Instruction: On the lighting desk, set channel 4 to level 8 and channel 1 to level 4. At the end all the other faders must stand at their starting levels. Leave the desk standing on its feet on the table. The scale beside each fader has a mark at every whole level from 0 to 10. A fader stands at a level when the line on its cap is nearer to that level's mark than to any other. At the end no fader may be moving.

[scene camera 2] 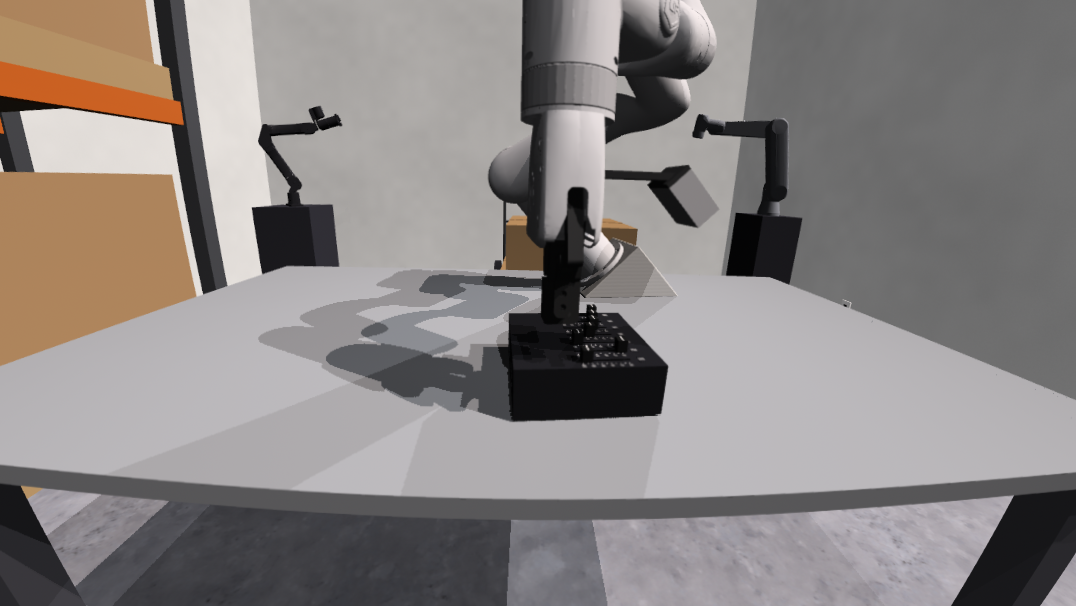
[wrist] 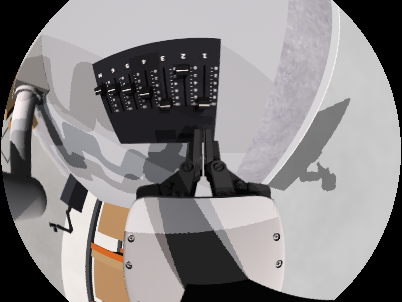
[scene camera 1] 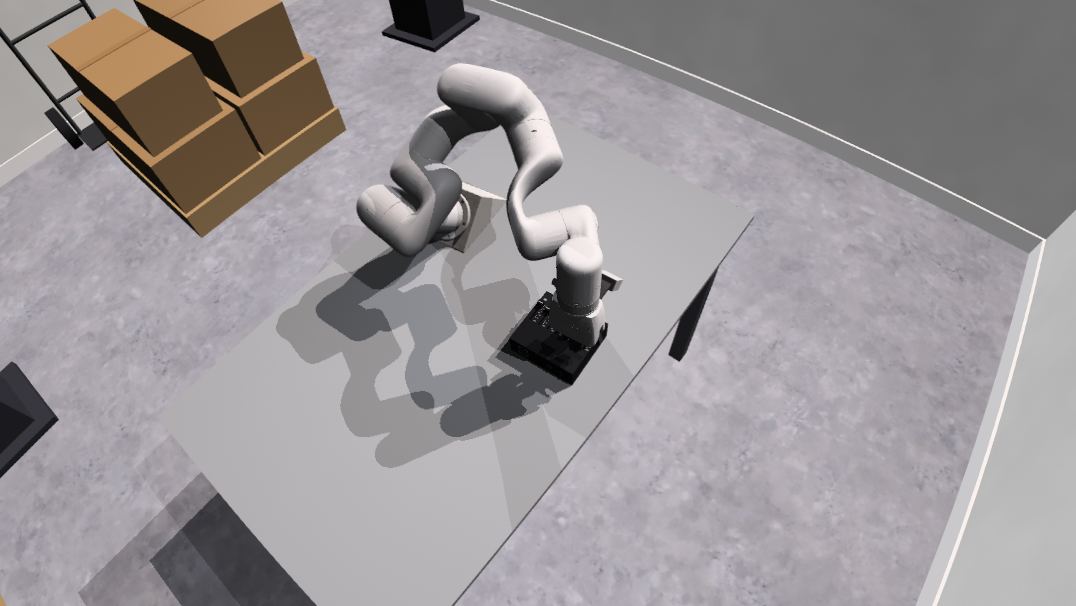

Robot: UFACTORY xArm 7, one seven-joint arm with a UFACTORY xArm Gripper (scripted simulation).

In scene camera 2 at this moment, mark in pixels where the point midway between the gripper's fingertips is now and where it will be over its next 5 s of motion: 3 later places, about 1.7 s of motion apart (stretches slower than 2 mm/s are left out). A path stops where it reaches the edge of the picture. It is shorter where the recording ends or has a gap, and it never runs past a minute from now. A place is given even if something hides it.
My gripper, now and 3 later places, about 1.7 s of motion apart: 559,321; 558,344; 558,357; 579,357
